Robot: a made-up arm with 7 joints. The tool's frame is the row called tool. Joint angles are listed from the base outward.
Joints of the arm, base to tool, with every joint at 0 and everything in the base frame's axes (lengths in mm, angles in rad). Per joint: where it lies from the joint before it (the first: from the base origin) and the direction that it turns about. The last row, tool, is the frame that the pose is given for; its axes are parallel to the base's.
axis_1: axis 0 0.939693 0.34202 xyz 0 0 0
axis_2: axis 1 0 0 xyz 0 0 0
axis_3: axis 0 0 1 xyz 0 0 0
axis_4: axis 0 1 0 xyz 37.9 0 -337.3
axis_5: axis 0 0 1 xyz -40.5 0 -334.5
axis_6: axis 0 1 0 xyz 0 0 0
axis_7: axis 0 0 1 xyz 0 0 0
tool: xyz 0 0 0
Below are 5 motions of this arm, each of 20 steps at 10 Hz.
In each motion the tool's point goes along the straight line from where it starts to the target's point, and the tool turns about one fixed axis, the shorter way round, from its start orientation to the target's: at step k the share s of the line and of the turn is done. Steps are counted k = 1, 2, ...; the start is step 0. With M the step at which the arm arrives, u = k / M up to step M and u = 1 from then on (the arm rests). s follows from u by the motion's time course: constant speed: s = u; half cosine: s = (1 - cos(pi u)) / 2; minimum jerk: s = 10 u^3 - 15 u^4 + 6 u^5.
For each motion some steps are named. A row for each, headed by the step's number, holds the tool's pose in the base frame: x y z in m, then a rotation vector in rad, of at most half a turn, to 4 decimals.
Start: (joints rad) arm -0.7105 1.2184 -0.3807 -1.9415 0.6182 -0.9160 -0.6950
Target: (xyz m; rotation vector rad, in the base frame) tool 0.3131 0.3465 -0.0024 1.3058 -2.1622 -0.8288
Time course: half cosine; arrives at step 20
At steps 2, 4, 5, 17, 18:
2: 0.4278 0.1001 0.0520 -0.5098 2.6222 1.0655
4: 0.4195 0.1181 0.0481 -0.5897 2.6608 1.0771
5: 0.4135 0.1310 0.0452 -0.6481 2.6873 1.0849
17: 0.3195 0.3327 0.0006 1.2800 -2.2183 -0.8536
18: 0.3160 0.3403 -0.0010 1.2944 -2.1874 -0.8400

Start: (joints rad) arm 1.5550 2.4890 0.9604 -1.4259 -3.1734 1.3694 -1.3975
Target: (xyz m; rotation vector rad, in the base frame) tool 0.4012 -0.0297 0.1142 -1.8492 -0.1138 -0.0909
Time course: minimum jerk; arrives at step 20
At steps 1, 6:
1: 0.4831 0.2545 -0.1203 -1.0401 -0.1968 -0.9613
6: 0.4698 0.2085 -0.0823 -1.1856 -0.1864 -0.8356

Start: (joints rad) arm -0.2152 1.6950 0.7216 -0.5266 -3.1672 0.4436 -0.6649
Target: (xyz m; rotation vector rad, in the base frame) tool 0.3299 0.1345 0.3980 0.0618 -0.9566 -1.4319
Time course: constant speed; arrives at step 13
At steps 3, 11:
3: 0.1782 0.5066 0.2601 -0.6819 -2.2929 0.2342
11: 0.2996 0.2089 0.3704 -0.0893 -1.2969 -1.1765

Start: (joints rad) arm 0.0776 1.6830 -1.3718 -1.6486 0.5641 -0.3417 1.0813
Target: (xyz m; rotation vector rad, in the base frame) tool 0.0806 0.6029 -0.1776 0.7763 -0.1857 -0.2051
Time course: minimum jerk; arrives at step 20
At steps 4, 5, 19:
4: 0.0421 0.4043 -0.3208 -0.2032 -0.2926 0.0432
5: 0.0440 0.4139 -0.3139 -0.1557 -0.2885 0.0311
19: 0.0806 0.6027 -0.1778 0.7751 -0.1859 -0.2048

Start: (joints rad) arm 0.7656 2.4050 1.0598 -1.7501 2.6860 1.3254 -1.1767
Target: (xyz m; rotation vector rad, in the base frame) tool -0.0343 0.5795 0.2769 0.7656 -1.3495 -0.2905
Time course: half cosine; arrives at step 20
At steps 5, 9, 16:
5: 0.3660 0.1331 0.2290 -0.2342 -0.5403 -1.5261
9: 0.2369 0.2771 0.2444 0.1047 -0.8560 -1.1776
16: 0.0105 0.5296 0.2715 0.6621 -1.2846 -0.4503

